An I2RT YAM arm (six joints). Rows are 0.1 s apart.
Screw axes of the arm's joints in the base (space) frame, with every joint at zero. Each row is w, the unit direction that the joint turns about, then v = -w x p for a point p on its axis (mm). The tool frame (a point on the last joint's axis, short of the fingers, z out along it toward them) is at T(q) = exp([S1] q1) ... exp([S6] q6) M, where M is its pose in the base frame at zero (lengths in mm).
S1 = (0, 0, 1, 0, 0, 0)
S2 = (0, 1, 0, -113.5, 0, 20)
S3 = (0, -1, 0, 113.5, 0, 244)
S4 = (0, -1, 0, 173.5, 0, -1)
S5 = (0, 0, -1, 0, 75, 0)
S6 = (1, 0, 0, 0, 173.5, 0)
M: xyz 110.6 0 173.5 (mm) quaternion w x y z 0.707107 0 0.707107 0
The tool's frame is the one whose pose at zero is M.
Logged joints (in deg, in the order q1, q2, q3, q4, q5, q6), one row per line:
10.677 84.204 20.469 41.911 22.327 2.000
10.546 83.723 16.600 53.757 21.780 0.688
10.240 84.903 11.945 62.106 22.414 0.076
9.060 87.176 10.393 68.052 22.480 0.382
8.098 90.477 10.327 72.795 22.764 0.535
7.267 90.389 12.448 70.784 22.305 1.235
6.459 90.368 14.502 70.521 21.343 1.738
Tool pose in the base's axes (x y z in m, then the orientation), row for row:
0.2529 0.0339 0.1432 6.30 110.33 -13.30
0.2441 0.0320 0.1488 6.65 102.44 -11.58
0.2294 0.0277 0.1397 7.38 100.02 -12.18
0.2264 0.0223 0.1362 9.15 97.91 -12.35
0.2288 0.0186 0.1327 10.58 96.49 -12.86
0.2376 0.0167 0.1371 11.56 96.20 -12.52
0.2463 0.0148 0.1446 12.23 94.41 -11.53
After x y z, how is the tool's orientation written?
As a rotation vector, in degrees.
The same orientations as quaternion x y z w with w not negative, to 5 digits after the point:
0.04673 0.81839 -0.09866 0.56419
0.05048 0.77769 -0.08791 0.62042
0.05638 0.76408 -0.09305 0.63588
0.07026 0.75182 -0.09483 0.64872
0.08150 0.74324 -0.09906 0.65661
0.08910 0.74143 -0.09649 0.65805
0.09470 0.73103 -0.08928 0.66981

